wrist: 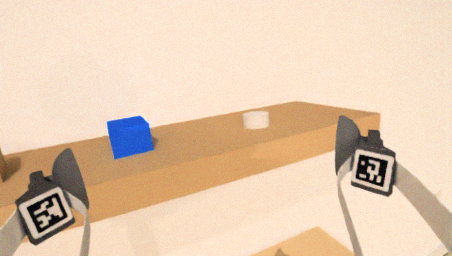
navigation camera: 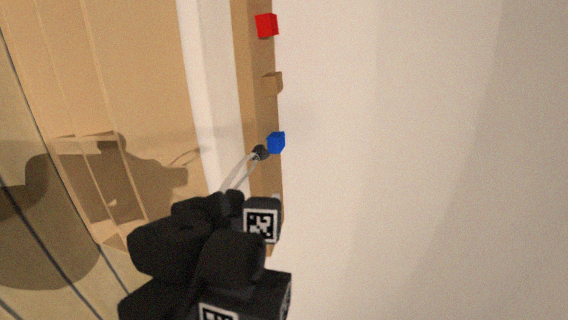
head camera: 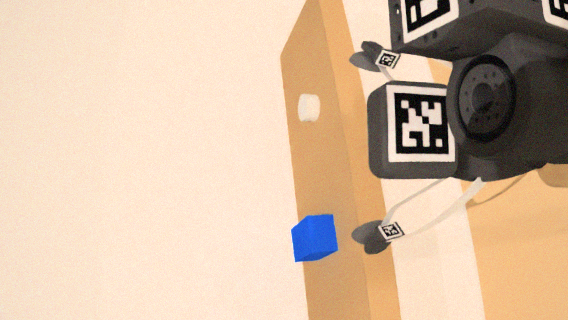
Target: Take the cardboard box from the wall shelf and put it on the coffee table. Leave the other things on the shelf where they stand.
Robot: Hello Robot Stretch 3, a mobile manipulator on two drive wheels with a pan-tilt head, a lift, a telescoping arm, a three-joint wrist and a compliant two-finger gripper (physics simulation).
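Frame: origin at the robot's base, x back, y right, z up, level; centimetres.
Where they show: gripper, fingertip midpoint: [wrist: 211,153] [navigation camera: 262,191] [head camera: 362,147].
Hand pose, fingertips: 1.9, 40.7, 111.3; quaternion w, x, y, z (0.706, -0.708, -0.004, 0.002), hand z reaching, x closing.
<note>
Things, the pixels of their top centre, and the offset from my fingertips, as dx, dy, dz. Level surfaces: height alone.
- cardboard box, middle of its top: [navigation camera: 279,82] -33.8, +16.8, -1.2
- wall shelf, its level: dz -6.2
- blue block, middle of its top: [head camera: 300,240] [wrist: 126,122] [navigation camera: 282,142] -14.1, +24.7, -1.7
- white cylinder, middle of its top: [head camera: 302,107] [wrist: 255,113] +8.8, +29.6, -3.8
- red block, middle of its top: [navigation camera: 274,24] -50.3, +9.9, -1.7
The cardboard box [navigation camera: 272,84], small and brown, stands on the wall shelf [head camera: 325,165] [navigation camera: 266,177] [wrist: 192,145] between the red and blue blocks. A brown edge at the far left of the wrist view looks like part of it. My gripper [head camera: 369,147] [wrist: 211,153] is open wide and empty, in front of the shelf's front edge. One finger is near the blue block, the other towards the white cylinder's end. The cardboard box is beyond the blue-block side of the gripper, outside the fingers. The coffee table does not show in these views.
On the shelf stand a blue block [head camera: 315,237] [navigation camera: 275,142] [wrist: 130,137], a white cylinder [head camera: 309,107] [wrist: 256,120] and a red block [navigation camera: 266,25]. A wooden cabinet [head camera: 520,245] [navigation camera: 145,90] with open compartments stands below the shelf. A pale wall is behind the shelf.
</note>
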